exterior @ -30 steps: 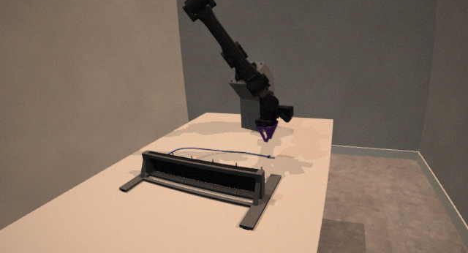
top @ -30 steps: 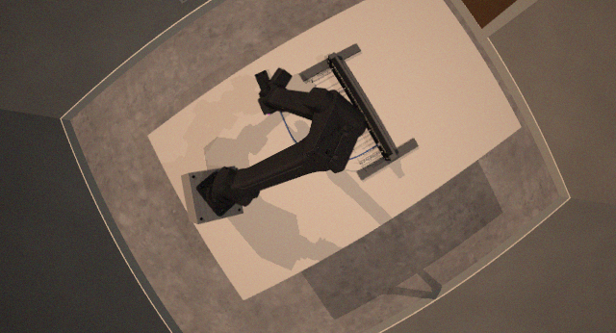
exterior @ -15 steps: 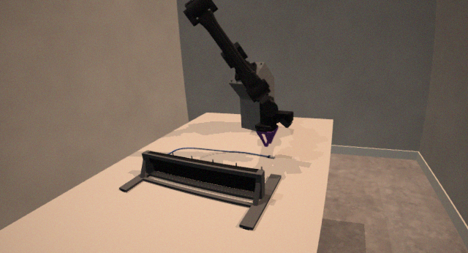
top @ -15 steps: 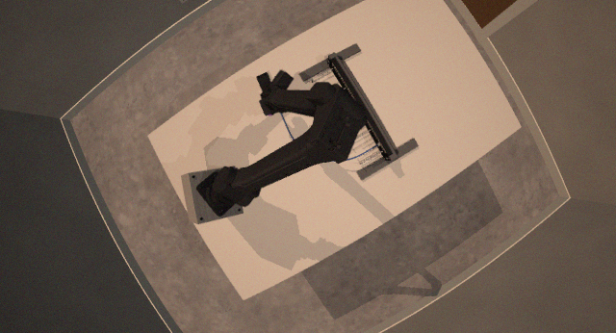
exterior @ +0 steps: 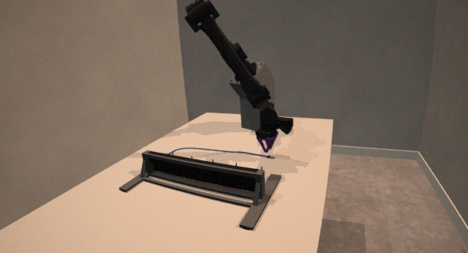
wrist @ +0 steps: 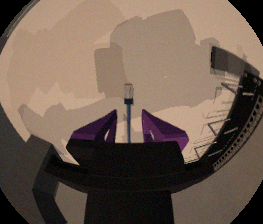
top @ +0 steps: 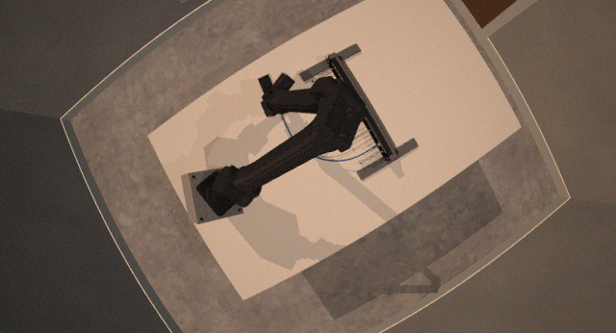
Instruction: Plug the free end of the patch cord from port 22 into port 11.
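Right now the plug is 30 mm below my hand, 20 mm to the left of it and 10 mm ahead of it.
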